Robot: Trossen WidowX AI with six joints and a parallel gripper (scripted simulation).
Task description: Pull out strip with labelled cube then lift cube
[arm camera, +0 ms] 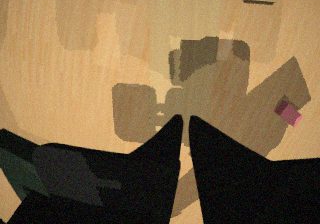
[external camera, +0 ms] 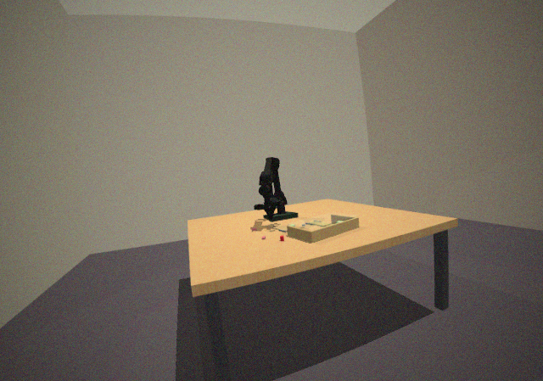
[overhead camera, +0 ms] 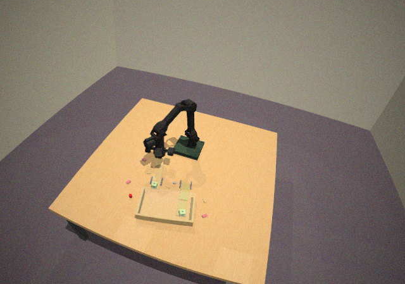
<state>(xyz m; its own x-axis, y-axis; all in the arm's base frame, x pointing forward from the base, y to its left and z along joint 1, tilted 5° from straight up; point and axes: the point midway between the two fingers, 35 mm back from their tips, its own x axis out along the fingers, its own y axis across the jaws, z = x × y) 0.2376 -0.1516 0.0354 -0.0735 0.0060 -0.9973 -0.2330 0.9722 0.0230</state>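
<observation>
Right now my gripper tip is 120 mm short of the grey disc, 160 mm to the right of it and 40 mm above it. Round my gripper tip: red piece: 330 mm ahead, 50 mm to the right, 30 mm below; then pale green cross-hatched strip: 160 mm ahead, 240 mm to the left, 40 mm below.
</observation>
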